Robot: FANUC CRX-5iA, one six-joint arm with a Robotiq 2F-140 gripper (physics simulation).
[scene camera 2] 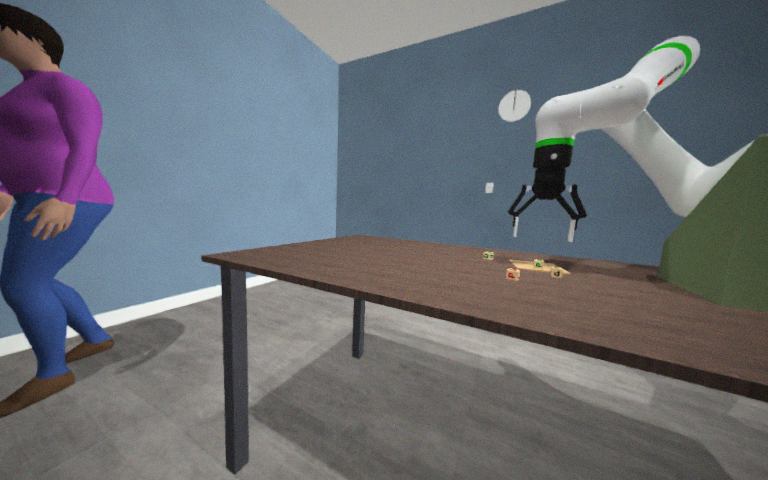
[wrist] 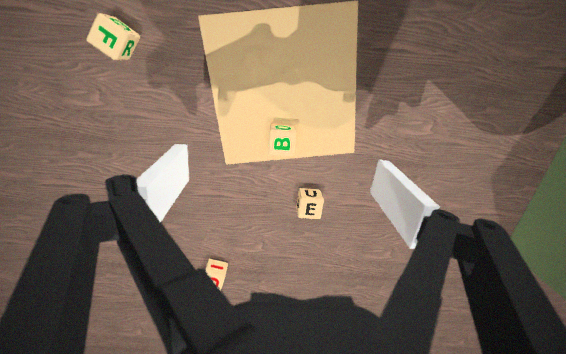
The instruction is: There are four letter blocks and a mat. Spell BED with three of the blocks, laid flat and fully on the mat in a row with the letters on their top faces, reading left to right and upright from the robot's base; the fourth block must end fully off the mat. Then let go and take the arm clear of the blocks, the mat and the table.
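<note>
My gripper is wide open and empty, well above the table. The B block rests on the tan mat, close to its lower edge in the wrist view, with a green B on top, sideways in that view. The E block lies off the mat, black E up, below that edge. The D block, red lettered, is off the mat at lower left, partly hidden by a finger. The F block lies left of the mat, green F up.
The brown table carries the mat and blocks. A green cone-like shape stands at the right. A person in a purple top is beyond the table's left end. Arm shadows fall on the mat.
</note>
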